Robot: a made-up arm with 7 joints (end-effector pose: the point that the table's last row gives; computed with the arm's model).
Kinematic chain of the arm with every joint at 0, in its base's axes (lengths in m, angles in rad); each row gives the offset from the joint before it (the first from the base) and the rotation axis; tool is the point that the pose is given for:
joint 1: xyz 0 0 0.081 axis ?
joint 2: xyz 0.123 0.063 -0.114 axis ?
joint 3: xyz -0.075 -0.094 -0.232 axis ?
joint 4: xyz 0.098 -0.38 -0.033 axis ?
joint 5: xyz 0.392 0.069 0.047 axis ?
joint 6: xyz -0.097 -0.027 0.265 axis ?
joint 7: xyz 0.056 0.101 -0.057 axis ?
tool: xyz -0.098 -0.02 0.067
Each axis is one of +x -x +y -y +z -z.
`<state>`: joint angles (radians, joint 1 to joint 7).
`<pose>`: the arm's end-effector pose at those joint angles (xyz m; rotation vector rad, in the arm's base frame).
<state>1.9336 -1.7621 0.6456 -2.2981 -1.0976 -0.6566 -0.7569</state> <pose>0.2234 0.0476 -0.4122 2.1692 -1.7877 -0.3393</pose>
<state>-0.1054 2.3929 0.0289 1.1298 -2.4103 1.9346 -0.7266</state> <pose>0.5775 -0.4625 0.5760 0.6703 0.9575 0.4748</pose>
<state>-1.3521 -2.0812 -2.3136 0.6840 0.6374 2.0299 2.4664</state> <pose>-0.3645 -0.2736 -0.2208 0.6763 2.1414 1.8643</pose>
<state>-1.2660 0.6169 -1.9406 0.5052 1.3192 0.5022 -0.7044</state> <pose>0.4834 -0.0413 -0.0813 -1.3654 -0.4311 0.3530</pose>
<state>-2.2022 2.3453 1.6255 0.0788 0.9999 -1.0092 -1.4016</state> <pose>0.1061 0.0349 -0.0505 1.0408 0.7044 1.5587</pose>
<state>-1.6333 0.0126 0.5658 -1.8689 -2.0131 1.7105 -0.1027</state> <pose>0.0936 0.2764 0.3778 -0.8169 0.4665 0.0512</pose>
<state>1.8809 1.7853 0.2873 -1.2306 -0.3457 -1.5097 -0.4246</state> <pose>0.0413 0.4321 -0.2100 -1.4298 -0.9622 -1.2445</pose>
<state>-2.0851 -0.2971 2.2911 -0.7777 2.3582 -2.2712 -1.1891</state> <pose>0.2139 -0.4054 0.2471 -0.8197 -0.3603 1.3677</pose>
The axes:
joint 1: +x
joint 2: -y
joint 3: -x
joint 4: +y
joint 5: -x
joint 6: -z
joint 7: +x

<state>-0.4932 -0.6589 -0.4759 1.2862 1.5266 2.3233 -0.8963</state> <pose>-0.0230 -0.2709 -0.6508 -2.5771 0.1782 -0.7028</pose>
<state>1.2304 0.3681 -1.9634 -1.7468 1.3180 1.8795 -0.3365</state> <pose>0.1007 0.4160 -0.4177 -0.3436 -2.1575 1.2650</pose>
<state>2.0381 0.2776 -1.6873 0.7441 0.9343 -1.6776 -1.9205</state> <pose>0.5114 0.4354 0.2314 0.5116 -1.9972 -1.5503</pose>
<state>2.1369 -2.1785 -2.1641 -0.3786 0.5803 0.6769 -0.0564</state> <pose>-0.4099 0.1387 -0.1010 0.1829 2.9025 0.5622</pose>
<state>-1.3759 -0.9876 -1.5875 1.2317 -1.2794 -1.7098 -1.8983</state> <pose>-0.4685 -0.5677 -0.1627 -0.3670 -0.2316 -0.7681</pose>
